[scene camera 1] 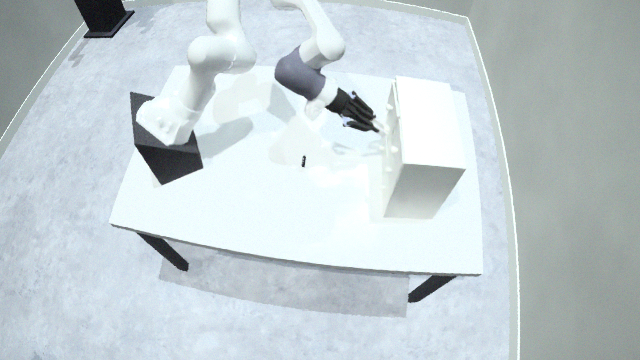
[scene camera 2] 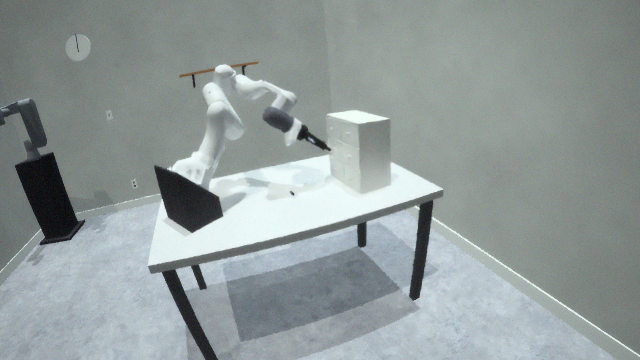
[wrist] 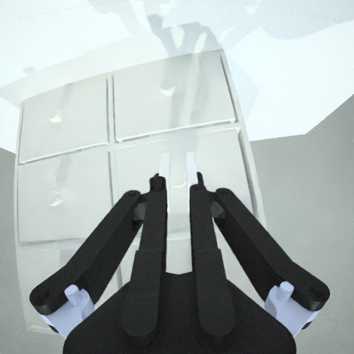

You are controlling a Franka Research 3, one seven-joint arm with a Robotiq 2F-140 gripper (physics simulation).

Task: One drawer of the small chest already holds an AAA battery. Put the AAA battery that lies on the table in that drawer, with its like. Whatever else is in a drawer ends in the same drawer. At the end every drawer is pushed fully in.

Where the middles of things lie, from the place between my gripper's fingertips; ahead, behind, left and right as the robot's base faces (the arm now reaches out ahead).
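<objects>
From where my hand is, I find the white chest (scene camera 1: 434, 161) 11 cm ahead and 6 cm to the right, and it is 2 cm above my hand as well.
</objects>
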